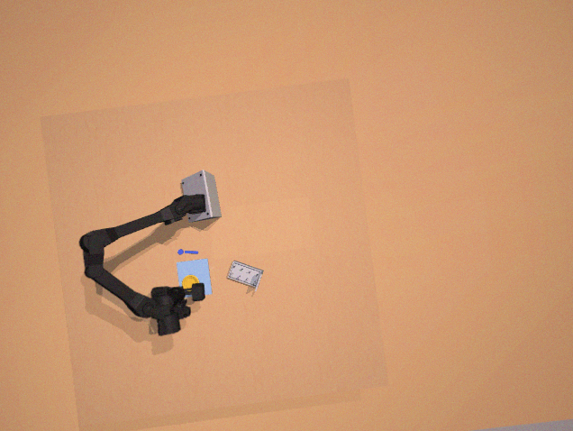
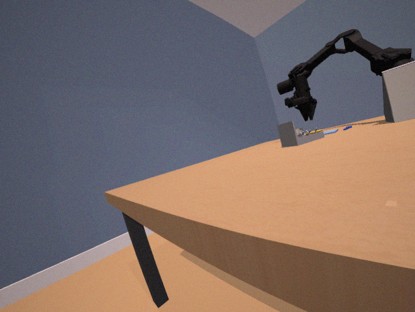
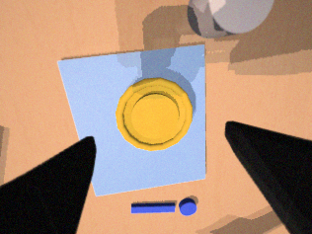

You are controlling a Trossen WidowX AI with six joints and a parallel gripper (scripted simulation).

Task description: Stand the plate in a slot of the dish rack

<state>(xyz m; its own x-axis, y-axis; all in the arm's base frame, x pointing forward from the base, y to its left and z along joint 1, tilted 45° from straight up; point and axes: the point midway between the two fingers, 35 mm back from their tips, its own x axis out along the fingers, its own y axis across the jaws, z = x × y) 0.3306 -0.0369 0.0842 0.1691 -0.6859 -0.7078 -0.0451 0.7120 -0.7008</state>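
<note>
Now: gripper tip 1 cm past the yellow plate and 6 cm above it. Also, from my gripper tip: grey dish rack: 4 cm behind, 23 cm to the left, 5 cm below; small blue spoon: 14 cm behind, 2 cm to the right, 7 cm below; white cup: 8 cm ahead, 6 cm to the right, 5 cm below.
</note>
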